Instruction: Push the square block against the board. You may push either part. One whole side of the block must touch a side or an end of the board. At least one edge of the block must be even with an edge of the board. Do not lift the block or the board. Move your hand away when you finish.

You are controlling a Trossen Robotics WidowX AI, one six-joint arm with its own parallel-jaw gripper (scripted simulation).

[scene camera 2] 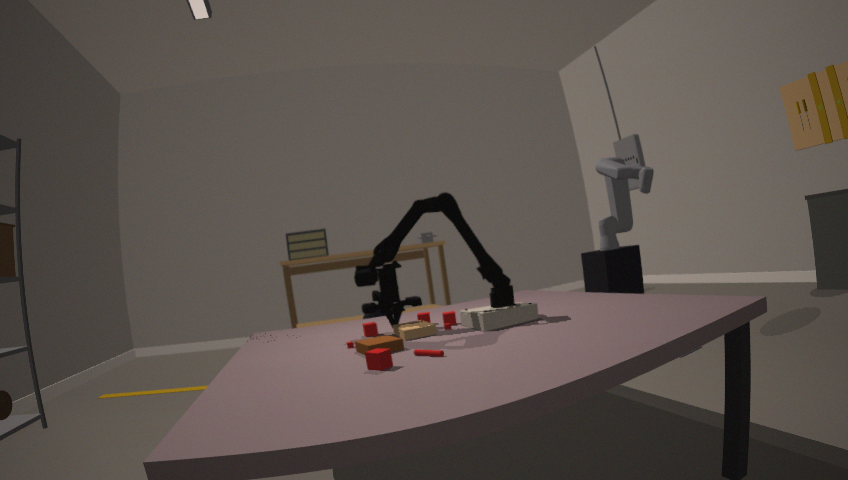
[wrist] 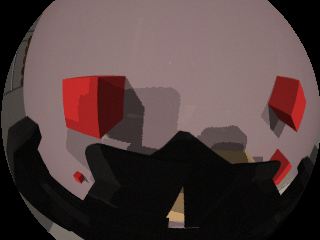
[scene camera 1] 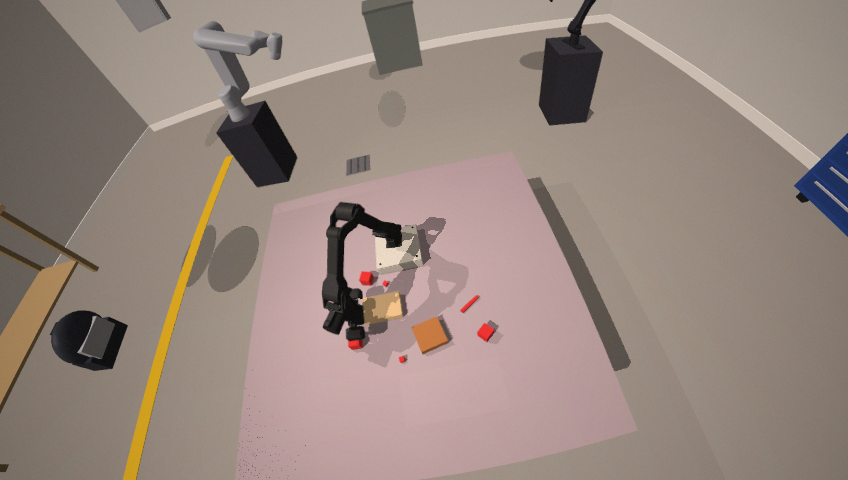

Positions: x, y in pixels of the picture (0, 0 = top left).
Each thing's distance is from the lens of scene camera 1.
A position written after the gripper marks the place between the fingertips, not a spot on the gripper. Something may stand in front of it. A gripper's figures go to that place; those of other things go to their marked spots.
gripper [scene camera 1: 362, 322]: 1.20 m
tan board [scene camera 1: 385, 307]: 1.16 m
orange square block [scene camera 1: 429, 335]: 1.09 m
